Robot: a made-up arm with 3 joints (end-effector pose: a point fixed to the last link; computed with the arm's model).
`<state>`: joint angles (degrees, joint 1 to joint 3).
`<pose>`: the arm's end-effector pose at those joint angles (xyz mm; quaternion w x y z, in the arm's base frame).
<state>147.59 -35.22 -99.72</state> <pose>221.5 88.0 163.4 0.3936 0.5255 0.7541 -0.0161</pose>
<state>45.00 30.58 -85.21</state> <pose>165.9 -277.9 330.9 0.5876 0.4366 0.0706 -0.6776</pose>
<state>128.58 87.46 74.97</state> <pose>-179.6 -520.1 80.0 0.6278 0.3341 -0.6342 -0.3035</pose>
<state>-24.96 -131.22 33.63</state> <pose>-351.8 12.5 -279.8 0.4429 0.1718 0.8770 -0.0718</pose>
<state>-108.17 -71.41 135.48</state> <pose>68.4 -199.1 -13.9 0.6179 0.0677 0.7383 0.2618</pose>
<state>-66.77 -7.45 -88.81</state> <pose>266.0 65.5 260.9 0.5703 -0.4302 -0.3455 -0.6086</pose>
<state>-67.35 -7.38 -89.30</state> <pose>264.5 67.2 260.5 0.5657 -0.4313 -0.3508 -0.6090</pose>
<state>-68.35 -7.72 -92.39</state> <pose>255.6 68.3 258.7 0.5441 -0.4281 -0.3659 -0.6219</pose>
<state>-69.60 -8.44 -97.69</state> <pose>240.5 69.1 255.1 0.5073 -0.4201 -0.3888 -0.6442</pose>
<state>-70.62 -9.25 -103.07</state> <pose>225.5 69.7 250.2 0.4695 -0.4099 -0.4102 -0.6659</pose>
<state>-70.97 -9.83 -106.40</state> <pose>216.4 69.6 246.8 0.4461 -0.4023 -0.4213 -0.6794</pose>
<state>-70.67 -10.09 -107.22</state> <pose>214.3 68.4 246.1 0.4412 -0.3995 -0.4212 -0.6843</pose>
